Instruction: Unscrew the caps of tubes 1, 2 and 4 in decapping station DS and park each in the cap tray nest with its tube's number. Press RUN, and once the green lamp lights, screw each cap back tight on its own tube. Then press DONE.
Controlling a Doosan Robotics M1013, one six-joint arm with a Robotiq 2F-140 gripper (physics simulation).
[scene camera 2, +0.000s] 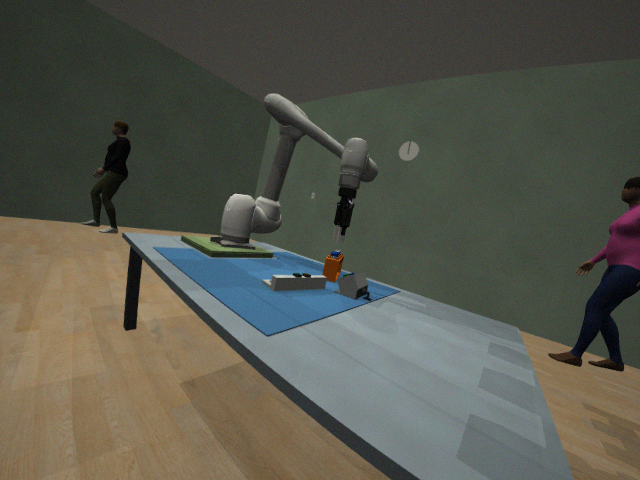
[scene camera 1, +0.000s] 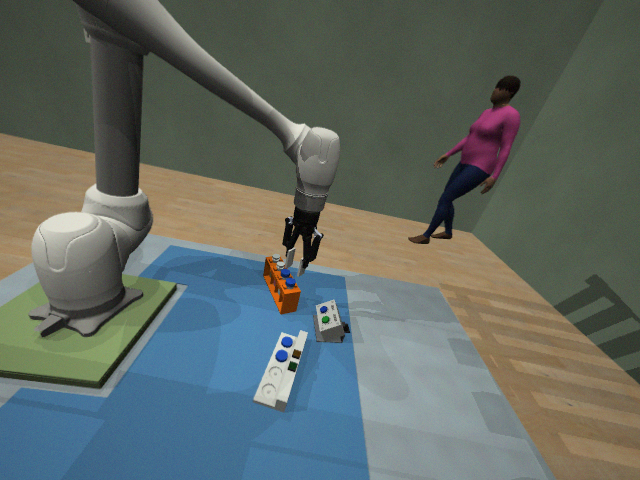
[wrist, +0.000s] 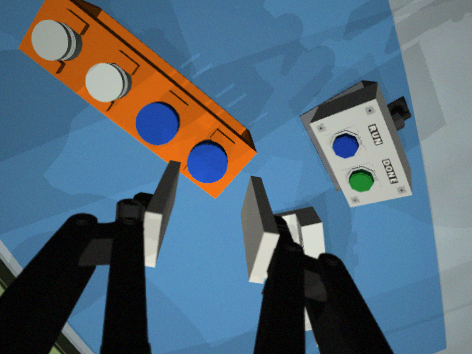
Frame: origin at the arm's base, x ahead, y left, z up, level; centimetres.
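Seen in the pictures: gripper, fingertip midpoint: (scene camera 2: 337, 242) (scene camera 1: 294, 270) (wrist: 211, 189); arm's base at its link origin: (scene camera 2: 233, 244) (scene camera 1: 92, 304).
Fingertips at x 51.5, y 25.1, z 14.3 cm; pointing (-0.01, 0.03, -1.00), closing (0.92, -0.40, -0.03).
Note:
Offsets run from my fingertips to a thing's top centre.
The orange decapping station @(dx -5.5, dy +6.4, dz -6.6 cm) (scene camera 1: 289, 302) (scene camera 2: 331, 270) (wrist: 238, 158) holds a row of tubes. Two have blue caps @(dx -3.8, dy +4.3, dz -4.8 cm) (wrist: 157, 123) @(dx -0.6, dy +0.3, dz -4.8 cm) (wrist: 207, 161); the other two show pale round tops (wrist: 51, 41) (wrist: 105, 82). My gripper (scene camera 1: 294, 269) (scene camera 2: 338, 240) (wrist: 211, 189) is partly open and empty, above the blue-capped end. The white cap tray @(dx +6.4, dy -23.1, dz -11.6 cm) (scene camera 1: 287, 386) (scene camera 2: 299, 283) (wrist: 313, 240) holds two blue caps @(dx +5.0, dy -15.4, dz -14.9 cm) (scene camera 1: 286, 342) @(dx +5.1, dy -20.5, dz -14.9 cm) (scene camera 1: 281, 355) in adjacent nests; its other two nests are empty. Its green lamp @(dx +9.3, dy -25.0, dz -11.6 cm) (scene camera 1: 292, 365) looks dark. Tube and nest numbers are not readable.
A grey control box @(dx +16.0, dy -3.6, dz -8.5 cm) (scene camera 1: 329, 334) (scene camera 2: 352, 287) (wrist: 350, 118) stands beside the station, with a blue RUN button @(dx +13.1, dy -2.2, dz -9.5 cm) (wrist: 345, 145) and a green DONE button @(dx +14.6, dy -6.5, dz -9.5 cm) (wrist: 361, 180). The tray lies nearer scene camera 1 than the station. A person in pink (scene camera 1: 488, 136) stands beyond the table.

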